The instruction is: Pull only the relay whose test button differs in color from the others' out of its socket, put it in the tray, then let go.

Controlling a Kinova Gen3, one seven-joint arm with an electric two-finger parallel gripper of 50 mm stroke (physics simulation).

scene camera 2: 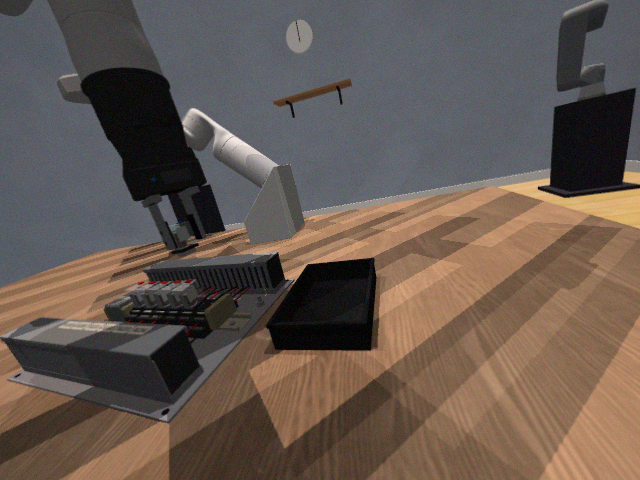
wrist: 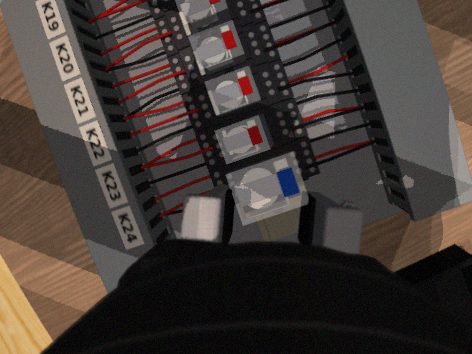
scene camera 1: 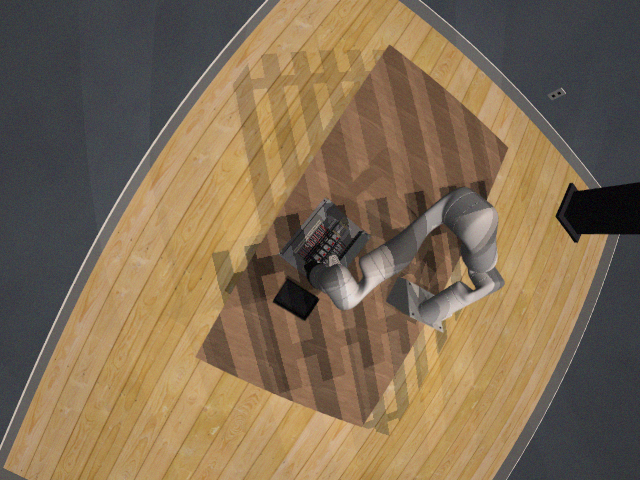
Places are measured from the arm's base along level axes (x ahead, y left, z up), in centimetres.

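Pixels of known places: gripper, between the fingertips: (scene camera 2: pixel 187 243) (wrist: pixel 266 212); arm's base, origin of its link: (scene camera 2: pixel 275 180) (scene camera 1: pixel 426 313).
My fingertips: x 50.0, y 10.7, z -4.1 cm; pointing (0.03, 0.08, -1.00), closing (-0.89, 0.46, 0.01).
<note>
For each thing: its top centre in the pictures, then the offset to it from my fingertips. "spot": a spot on its surface instead.
- relay with a blue test button, centre of its top: (wrist: pixel 267 193) (scene camera 2: pixel 175 223) dz +2.8, dx -0.5, dy -1.2 cm
- red-button relay, centre of its top: (wrist: pixel 245 138) (scene camera 2: pixel 184 282) dz -5.7, dx -0.1, dy -3.3 cm
- red-button row, a spot on its surface: (scene camera 2: pixel 164 292) spot: dz -7.1, dx -0.2, dy -8.0 cm
- black tray, centre of its top: (scene camera 2: pixel 329 285) (scene camera 1: pixel 296 300) dz -9.4, dx -4.0, dy +16.6 cm
- panel's grey base plate, a spot on its surface: (scene camera 2: pixel 209 356) spot: dz -12.6, dx +6.0, dy +3.5 cm
- far slotted duct, centre of its top: (scene camera 2: pixel 204 261) (scene camera 1: pixel 346 260) dz -6.6, dx -10.8, dy -9.3 cm
The relay with a blue test button (scene camera 2: pixel 180 234) (wrist: pixel 260 188) is clear-cased and is held upright between the fingers, above the panel. My gripper (scene camera 2: pixel 184 239) (wrist: pixel 266 212) is shut on it. In scene camera 1 the arm hides the fingers. Several relays with red test buttons, such as this red-button relay (wrist: pixel 242 139), sit in their sockets in a row; the red-button row (scene camera 2: pixel 164 292) also shows in scene camera 2. The black tray (scene camera 1: pixel 295 299) (scene camera 2: pixel 323 336) stands beside the panel and is empty. The held relay is not over it.
The panel's grey base plate (scene camera 2: pixel 209 356) carries two grey wire ducts, a near duct (scene camera 2: pixel 103 359) and a far slotted duct (scene camera 2: pixel 222 266), with red and black wires. Labels K19 to K24 show on one duct in the wrist view. The robot's base (scene camera 2: pixel 273 211) stands farther back.
</note>
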